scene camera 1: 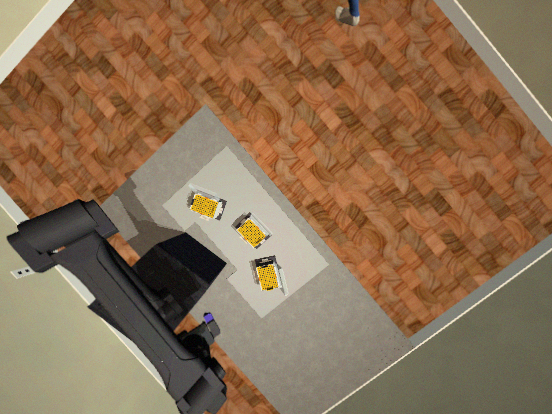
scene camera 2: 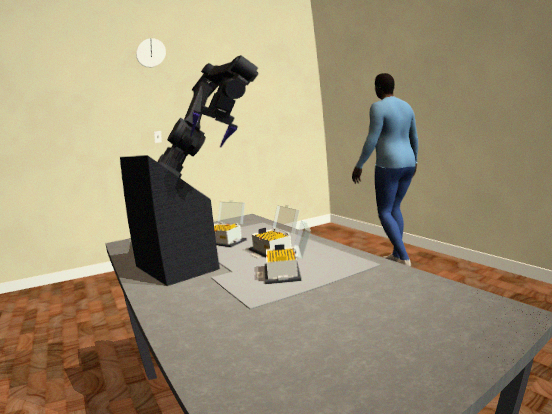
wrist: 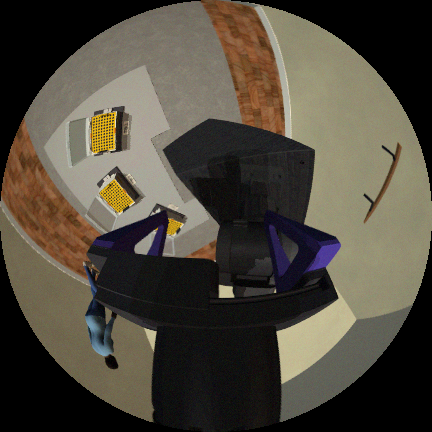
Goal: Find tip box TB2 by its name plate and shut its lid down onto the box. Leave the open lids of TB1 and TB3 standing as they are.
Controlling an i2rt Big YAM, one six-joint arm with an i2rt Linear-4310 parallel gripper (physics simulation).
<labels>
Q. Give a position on a pale mat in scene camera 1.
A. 225, 175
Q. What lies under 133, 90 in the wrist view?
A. A pale mat.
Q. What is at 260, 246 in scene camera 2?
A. A box.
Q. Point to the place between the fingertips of the gripper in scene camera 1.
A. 190, 324
</labels>
